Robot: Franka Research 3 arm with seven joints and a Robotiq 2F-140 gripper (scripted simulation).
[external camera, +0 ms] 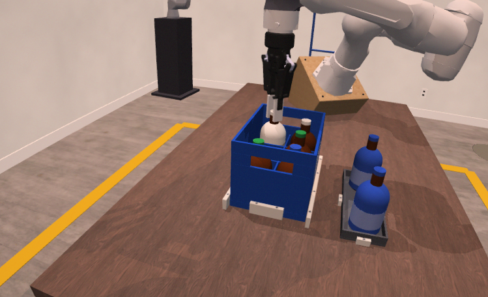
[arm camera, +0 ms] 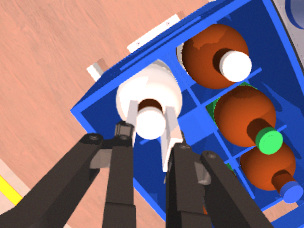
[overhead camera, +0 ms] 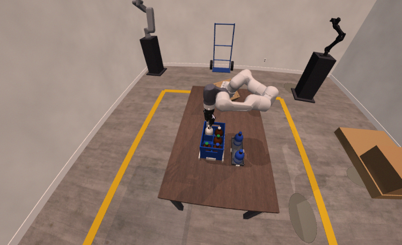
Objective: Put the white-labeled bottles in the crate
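Right now my hand is 90 mm above the white-labeled bottle. From my hand the other things lie so: blue-labeled bottle (180 mm ahead, 290 mm to the left, 100 mm below); then blue crate (80 mm ahead, 50 mm to the left, 100 mm below).
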